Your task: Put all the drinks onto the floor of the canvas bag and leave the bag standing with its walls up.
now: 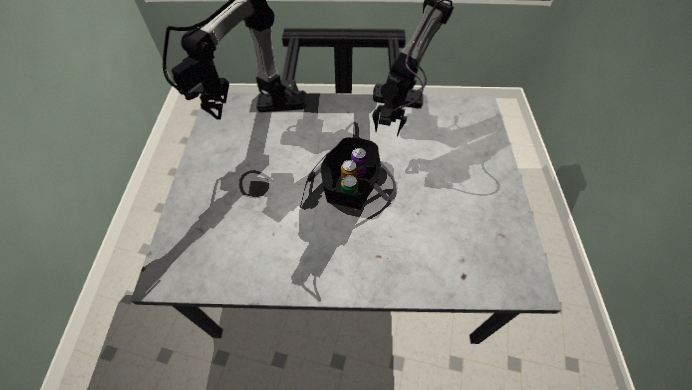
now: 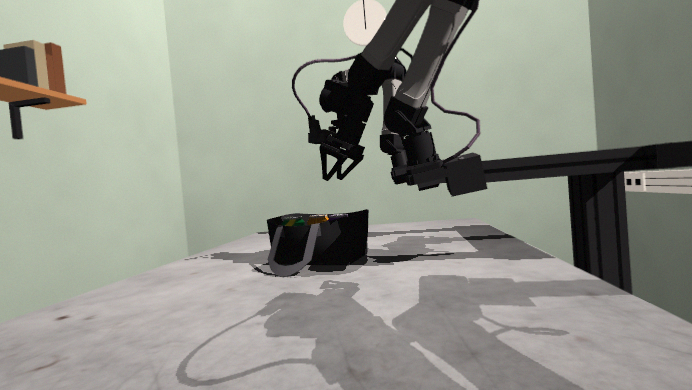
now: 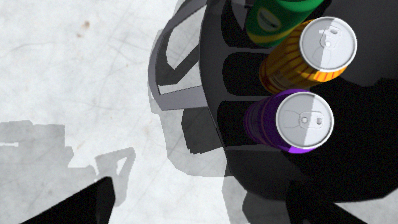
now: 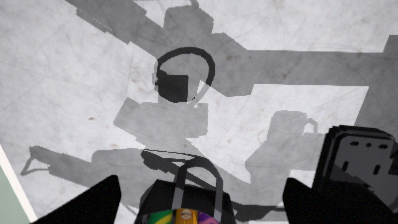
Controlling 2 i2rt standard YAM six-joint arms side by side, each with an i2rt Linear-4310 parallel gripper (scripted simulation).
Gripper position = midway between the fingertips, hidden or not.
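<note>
Black canvas bag (image 2: 341, 241), (image 1: 330, 166), (image 3: 349, 167) in sight. My left gripper (image 2: 332, 179), (image 3: 200, 188) visible. My right gripper (image 1: 221, 111), (image 4: 201, 186) visible too.
</note>
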